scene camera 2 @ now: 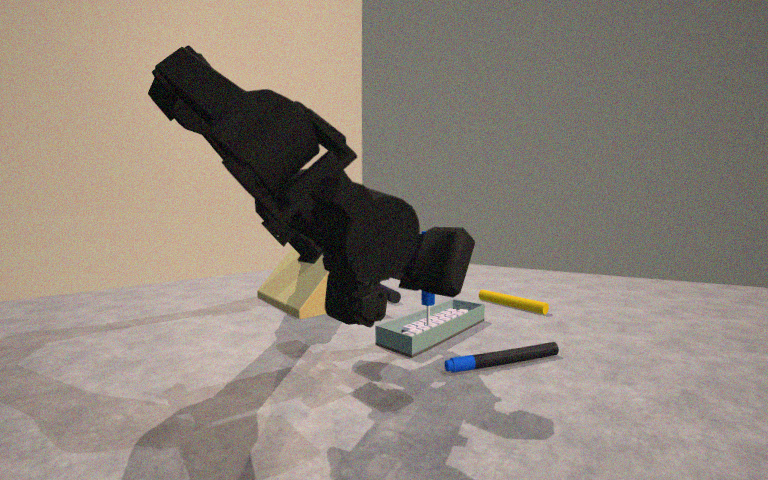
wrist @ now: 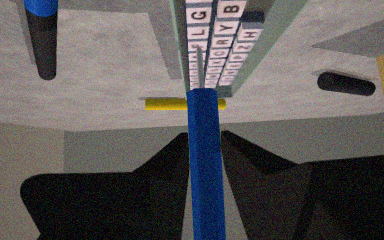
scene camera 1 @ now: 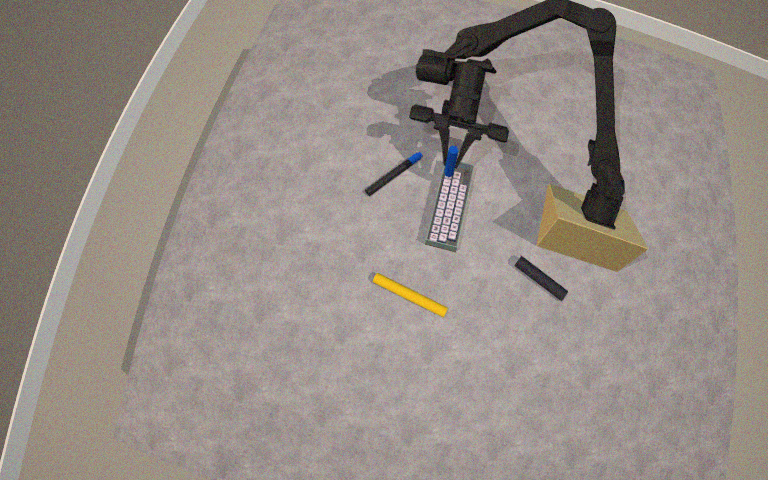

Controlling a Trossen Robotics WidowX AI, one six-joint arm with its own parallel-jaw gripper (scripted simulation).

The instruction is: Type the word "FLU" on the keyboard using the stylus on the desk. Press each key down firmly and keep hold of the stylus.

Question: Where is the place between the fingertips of the gripper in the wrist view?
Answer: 204,139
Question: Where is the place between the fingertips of the gripper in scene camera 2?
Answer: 428,282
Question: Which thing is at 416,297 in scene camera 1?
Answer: A yellow rod.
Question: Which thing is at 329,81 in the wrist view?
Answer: A black rod.
